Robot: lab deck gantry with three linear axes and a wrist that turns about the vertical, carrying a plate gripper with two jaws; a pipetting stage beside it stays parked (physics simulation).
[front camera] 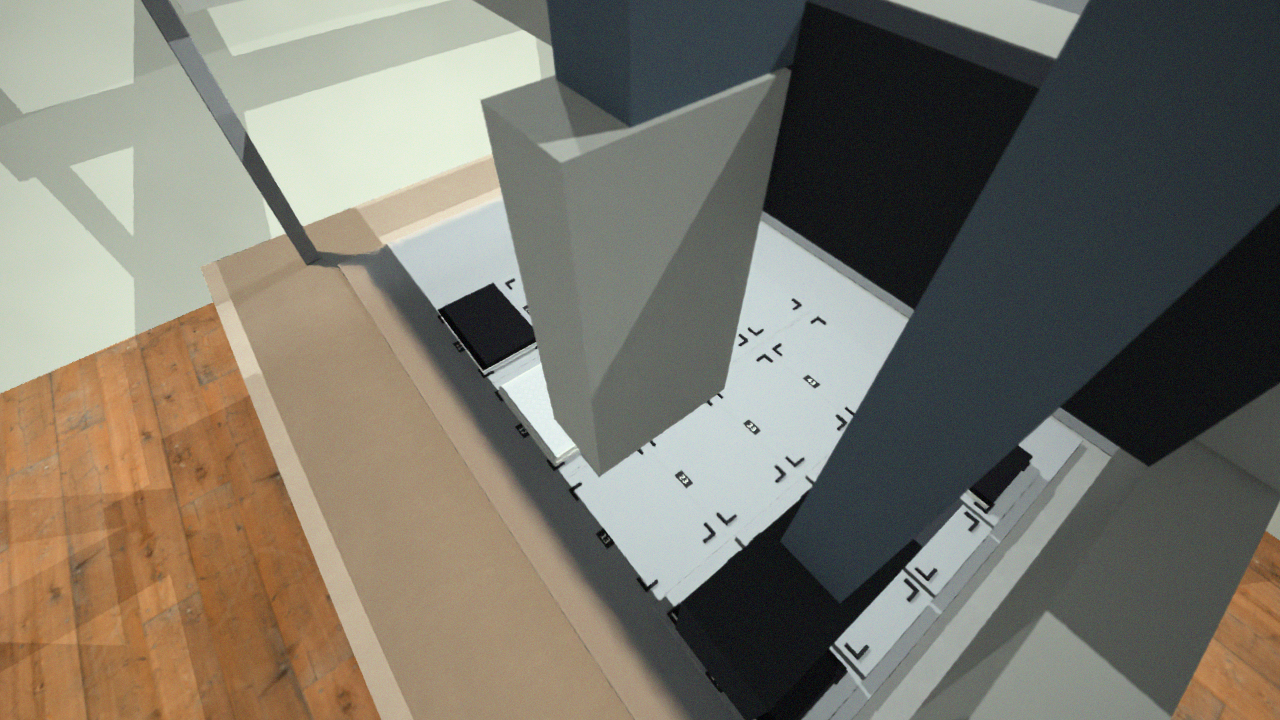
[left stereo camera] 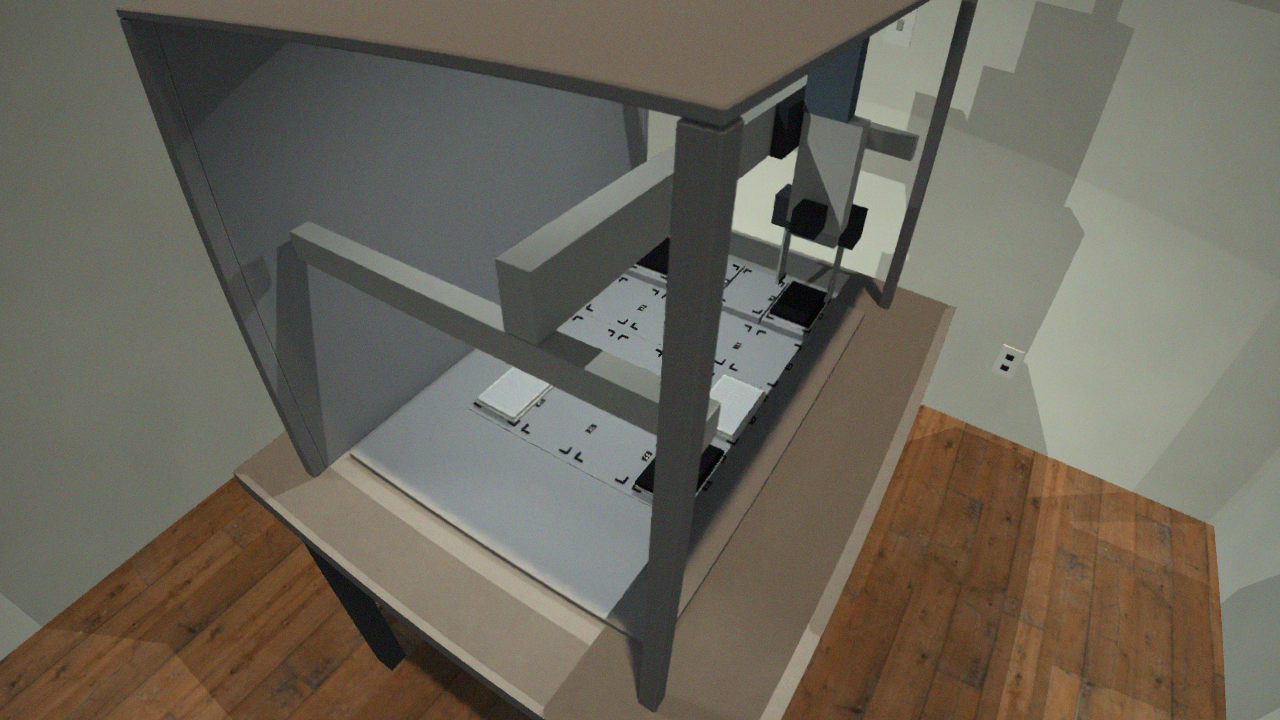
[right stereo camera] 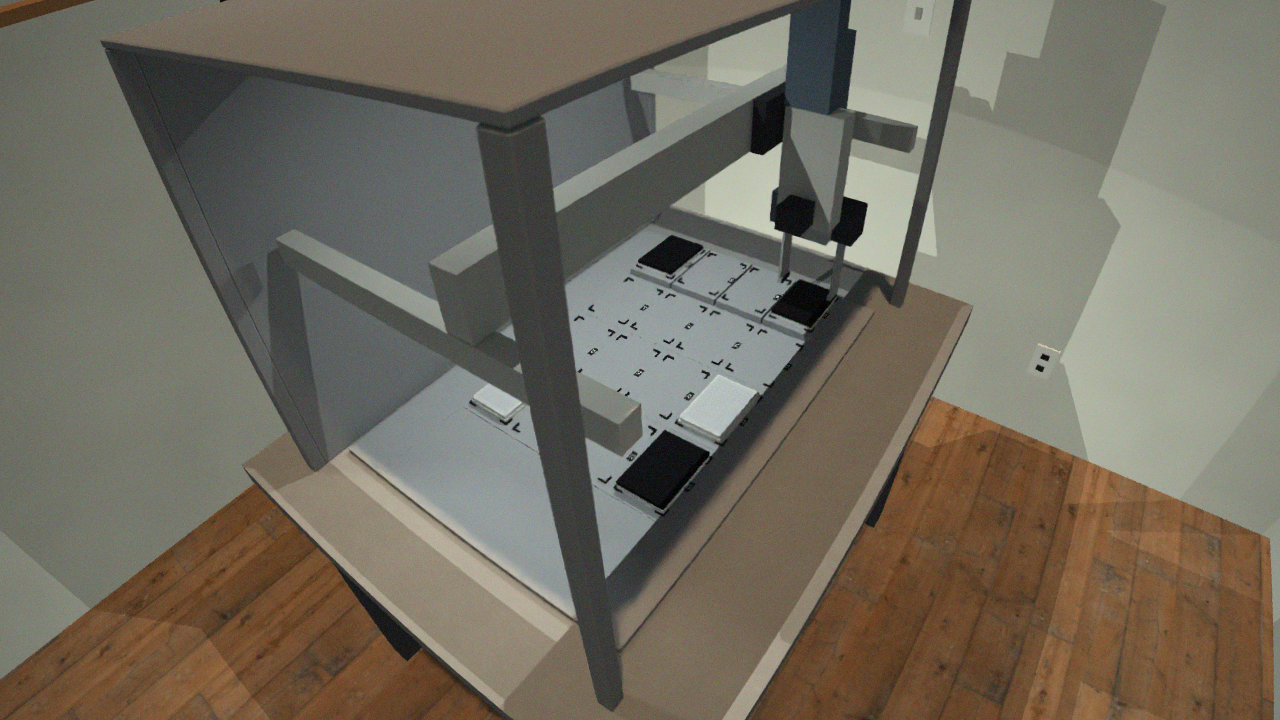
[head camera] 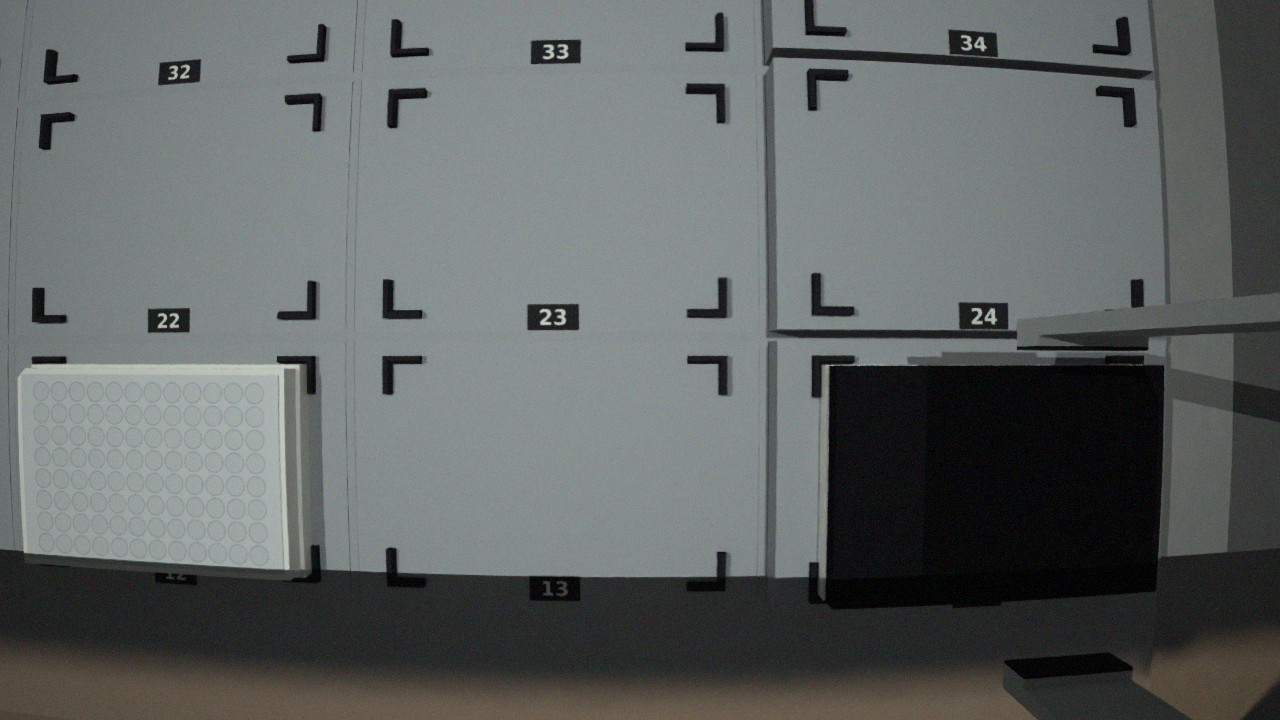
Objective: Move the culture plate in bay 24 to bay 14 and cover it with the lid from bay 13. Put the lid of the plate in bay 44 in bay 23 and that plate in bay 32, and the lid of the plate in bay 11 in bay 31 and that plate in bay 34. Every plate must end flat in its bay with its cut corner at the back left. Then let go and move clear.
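Pixels of known places: gripper, between the fingertips: [left stereo camera: 803, 289] [right stereo camera: 807, 287] [head camera: 1067, 506]; robot's base, origin of its link: [front camera: 440, 317] [right stereo camera: 663, 514].
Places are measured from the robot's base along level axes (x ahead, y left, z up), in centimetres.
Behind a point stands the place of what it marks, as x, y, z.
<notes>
The black lid [head camera: 993, 483] @[55.1, 4.4, 3.1] [left stereo camera: 798, 304] @[54.5, 4.4, 3.1] [right stereo camera: 802, 302] @[54.7, 4.5, 3.1] lies over the culture plate in bay 14; a strip of white plate shows at its left in the head view, the cut corner is hidden. My gripper [head camera: 1076, 505] @[55.6, 4.3, 6.3] [left stereo camera: 808, 289] @[55.6, 4.3, 6.3] [right stereo camera: 809, 286] @[55.6, 4.3, 6.3] is open above it, one jaw behind the lid and one in front, apart from it. Bay 13 [head camera: 554, 465] @[39.2, 4.6, 0.0], bay 23 [head camera: 554, 188] @[39.2, 15.5, 0.0] and bay 24 [head camera: 966, 188] @[55.0, 15.3, 1.5] hold no plate. The black-lidded plate in bay 11 [front camera: 487, 324] @[6.8, 4.1, 1.6] [right stereo camera: 664, 467] @[6.3, 4.1, 1.7] is at the front left, and the black-lidded plate in bay 44 [right stereo camera: 670, 254] @[54.8, 36.0, 3.1] is at the back right.
A white plate [head camera: 152, 465] @[23.2, 4.6, 1.4] [front camera: 537, 410] @[22.4, 2.2, 1.4] [left stereo camera: 739, 405] @[23.4, 2.6, 1.5] [right stereo camera: 718, 407] @[22.0, 4.1, 1.4] stands in bay 12, and another white plate [left stereo camera: 512, 392] @[4.7, 36.3, 1.4] [right stereo camera: 496, 400] @[2.1, 36.2, 1.4] at the back left. The right-hand column of bays is raised. Frame posts [left stereo camera: 693, 313] @[-27.1, -10.9, 57.8] [right stereo camera: 537, 313] @[-27.0, -11.5, 58.0] and a crossbeam [right stereo camera: 393, 308] @[-18.0, 22.0, 39.3] partly block both stereo views.
</notes>
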